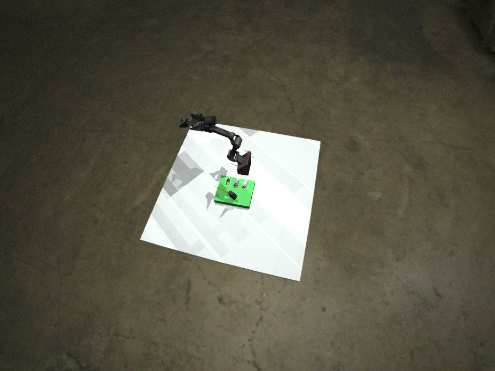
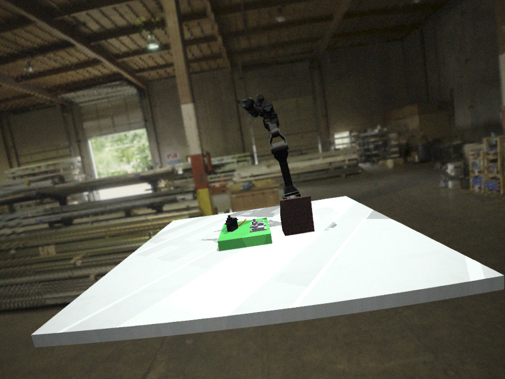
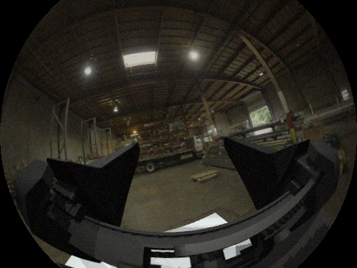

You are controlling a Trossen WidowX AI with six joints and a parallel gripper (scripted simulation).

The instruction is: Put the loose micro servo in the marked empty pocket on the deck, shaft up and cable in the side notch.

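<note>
The green deck lies 120 mm ahead of my gripper tip, 280 mm to the left of it and 680 mm below it.
</note>
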